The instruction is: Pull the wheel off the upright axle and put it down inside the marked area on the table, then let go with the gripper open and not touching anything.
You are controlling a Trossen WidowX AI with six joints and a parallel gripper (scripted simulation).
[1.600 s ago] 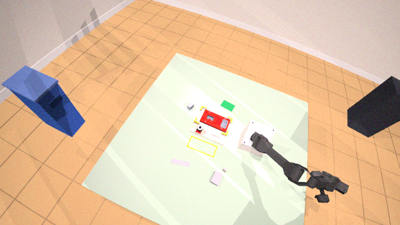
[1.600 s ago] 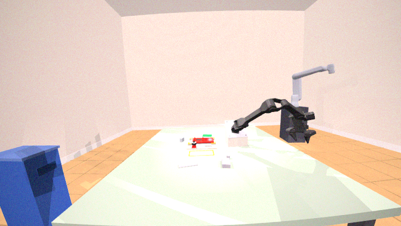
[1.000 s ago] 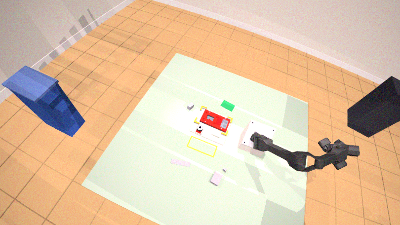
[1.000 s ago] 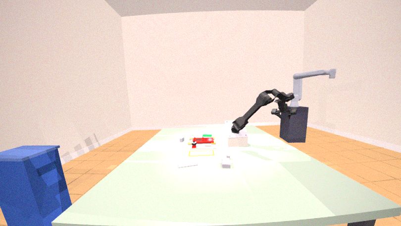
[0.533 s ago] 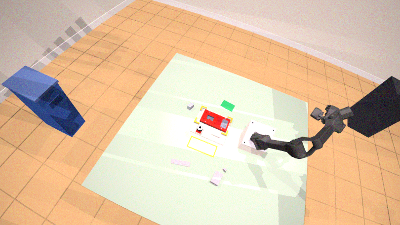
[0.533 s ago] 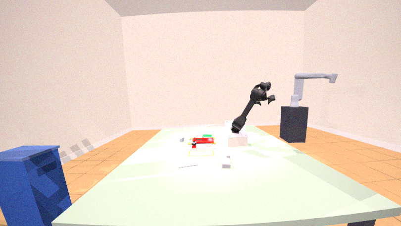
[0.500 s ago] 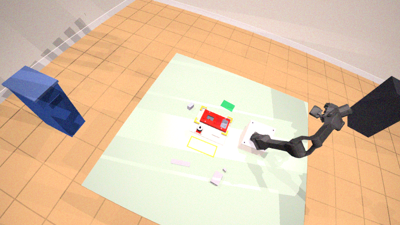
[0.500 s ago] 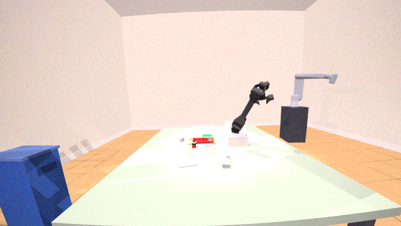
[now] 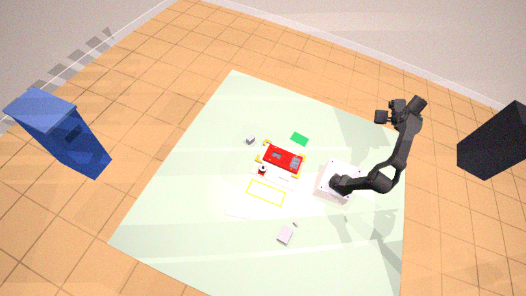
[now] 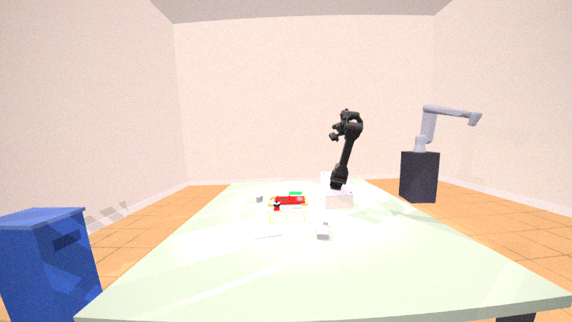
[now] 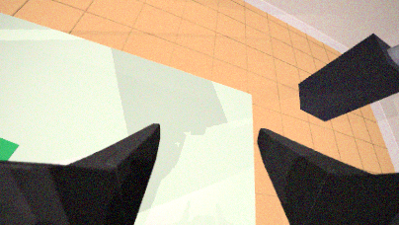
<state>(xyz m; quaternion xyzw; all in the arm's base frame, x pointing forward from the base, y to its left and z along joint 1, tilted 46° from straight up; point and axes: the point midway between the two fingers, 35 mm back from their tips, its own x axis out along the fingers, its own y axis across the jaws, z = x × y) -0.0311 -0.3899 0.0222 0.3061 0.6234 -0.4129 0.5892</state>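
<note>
My gripper tip is 430 mm short of the wheel, 370 mm to the right of it and 360 mm above it. From my gripper tip the other things lie so: grey cube (580 mm ahead, 380 mm below, 230 mm to the left); green block (400 mm below, 350 mm ahead, 50 mm to the left).
</note>
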